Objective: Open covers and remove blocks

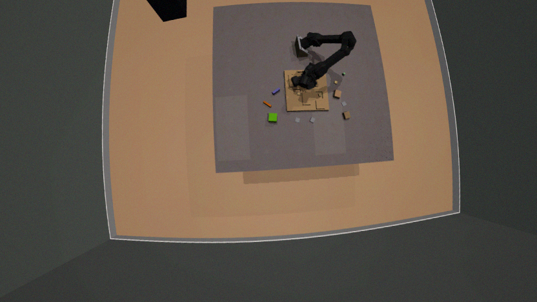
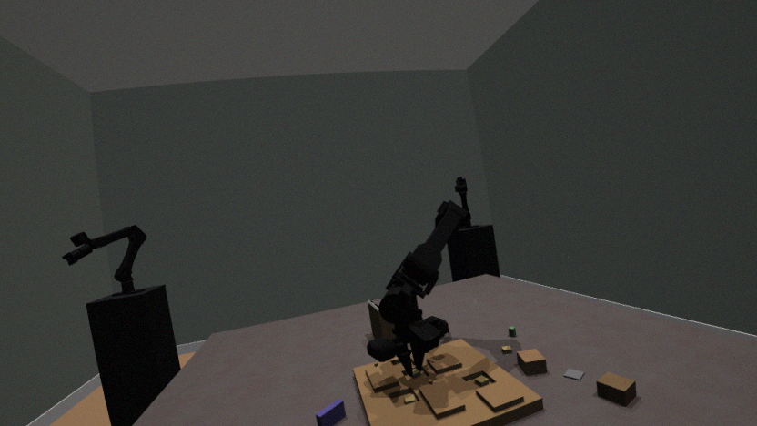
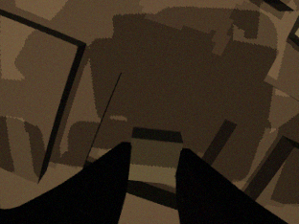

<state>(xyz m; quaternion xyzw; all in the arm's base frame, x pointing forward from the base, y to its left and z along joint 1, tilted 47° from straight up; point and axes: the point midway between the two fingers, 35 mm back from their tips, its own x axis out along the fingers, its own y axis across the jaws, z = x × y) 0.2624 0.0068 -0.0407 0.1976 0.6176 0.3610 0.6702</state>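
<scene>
Now: the tiny green piece 50 mm behind my gripper tip, 310 mm to the left of it and 10 mm below it. The rest, counted from my gripper tip: orange stick 130 mm ahead, 270 mm to the right, 10 mm below; then green cube 230 mm ahead, 240 mm to the right; then purple piece 40 mm ahead, 200 mm to the right, 10 mm below.
</scene>
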